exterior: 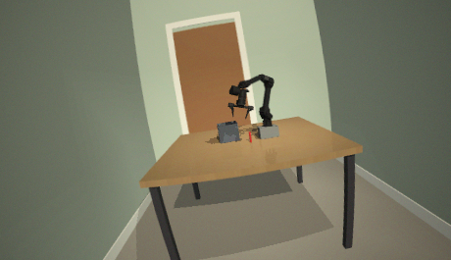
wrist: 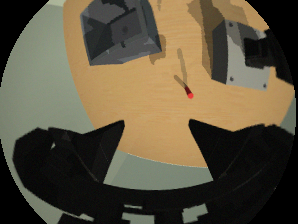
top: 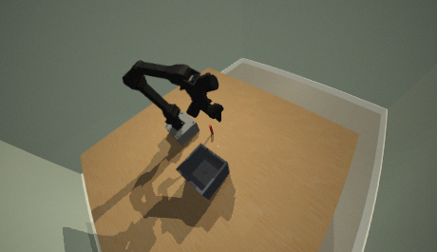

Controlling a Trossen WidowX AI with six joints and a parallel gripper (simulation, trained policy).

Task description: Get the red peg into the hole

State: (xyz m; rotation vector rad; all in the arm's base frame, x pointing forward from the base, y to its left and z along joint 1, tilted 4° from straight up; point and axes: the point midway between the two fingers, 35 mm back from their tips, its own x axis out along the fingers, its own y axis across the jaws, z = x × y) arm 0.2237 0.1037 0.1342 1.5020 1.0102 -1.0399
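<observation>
The red peg is 150 mm below my gripper tip and 60 mm behind it. Round my gripper tip: light grey plate (200 mm to the right, 150 mm below, 90 mm ahead).
</observation>
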